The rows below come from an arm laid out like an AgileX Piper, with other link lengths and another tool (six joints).
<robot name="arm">
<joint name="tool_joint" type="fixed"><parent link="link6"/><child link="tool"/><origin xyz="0.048 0.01 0.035" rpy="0 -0.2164 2.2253"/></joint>
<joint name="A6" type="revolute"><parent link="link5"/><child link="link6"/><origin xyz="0 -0.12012 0" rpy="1.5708 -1.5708 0"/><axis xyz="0 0 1"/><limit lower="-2.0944" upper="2.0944"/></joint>
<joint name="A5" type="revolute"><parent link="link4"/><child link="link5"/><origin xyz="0 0 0" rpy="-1.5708 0 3.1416"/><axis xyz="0 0 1"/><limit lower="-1.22" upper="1.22"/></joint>
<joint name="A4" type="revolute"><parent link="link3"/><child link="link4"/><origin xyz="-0.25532 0.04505 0" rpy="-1.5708 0 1.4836"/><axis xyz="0 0 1"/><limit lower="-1.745" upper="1.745"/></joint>
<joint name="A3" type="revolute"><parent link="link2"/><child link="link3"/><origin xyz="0.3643 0.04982 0" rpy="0 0 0"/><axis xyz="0 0 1"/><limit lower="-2.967" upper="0"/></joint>
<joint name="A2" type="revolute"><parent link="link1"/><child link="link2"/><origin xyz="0 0 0" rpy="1.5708 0 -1.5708"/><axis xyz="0 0 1"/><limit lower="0" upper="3.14"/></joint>
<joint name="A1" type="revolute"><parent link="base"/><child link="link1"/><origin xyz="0 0 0.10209" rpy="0 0 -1.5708"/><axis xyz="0 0 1"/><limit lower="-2.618" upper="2.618"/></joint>
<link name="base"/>
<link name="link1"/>
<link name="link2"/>
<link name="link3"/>
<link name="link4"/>
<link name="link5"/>
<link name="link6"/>
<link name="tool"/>
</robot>
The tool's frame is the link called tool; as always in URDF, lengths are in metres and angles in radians.
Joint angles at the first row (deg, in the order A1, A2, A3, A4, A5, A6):
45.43, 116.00, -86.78, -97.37, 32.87, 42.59
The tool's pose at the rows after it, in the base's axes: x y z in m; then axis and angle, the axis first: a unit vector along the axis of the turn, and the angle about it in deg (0 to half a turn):
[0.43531, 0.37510, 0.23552, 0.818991, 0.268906, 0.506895, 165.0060]
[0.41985, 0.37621, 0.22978, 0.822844, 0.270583, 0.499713, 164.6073]
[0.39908, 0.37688, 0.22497, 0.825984, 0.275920, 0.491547, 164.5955]
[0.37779, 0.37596, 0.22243, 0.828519, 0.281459, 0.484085, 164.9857]
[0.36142, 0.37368, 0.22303, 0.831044, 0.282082, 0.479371, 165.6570]
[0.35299, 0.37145, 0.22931, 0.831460, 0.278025, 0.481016, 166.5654]
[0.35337, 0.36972, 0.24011, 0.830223, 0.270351, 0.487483, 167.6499]
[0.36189, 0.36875, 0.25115, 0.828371, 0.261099, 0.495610, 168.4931]
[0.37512, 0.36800, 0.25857, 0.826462, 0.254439, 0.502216, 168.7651]
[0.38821, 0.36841, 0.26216, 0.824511, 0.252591, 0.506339, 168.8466]
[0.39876, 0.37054, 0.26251, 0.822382, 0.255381, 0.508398, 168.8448]
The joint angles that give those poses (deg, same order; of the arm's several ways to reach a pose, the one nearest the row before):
46.54, 115.50, -85.13, -97.11, 34.49, 42.88
48.16, 114.51, -82.53, -96.74, 36.16, 43.66
50.14, 112.93, -79.17, -96.32, 37.55, 44.62
52.04, 111.03, -75.76, -95.85, 38.49, 45.64
53.42, 109.24, -73.13, -95.32, 39.10, 46.67
54.04, 107.73, -71.90, -95.07, 39.28, 47.45
53.75, 106.69, -72.21, -94.98, 38.85, 47.76
52.69, 106.51, -73.84, -94.95, 38.06, 47.54
51.24, 107.15, -76.07, -94.94, 37.09, 46.79
49.89, 108.18, -78.30, -94.92, 35.93, 45.83
48.91, 109.38, -80.26, -94.92, 34.80, 44.82

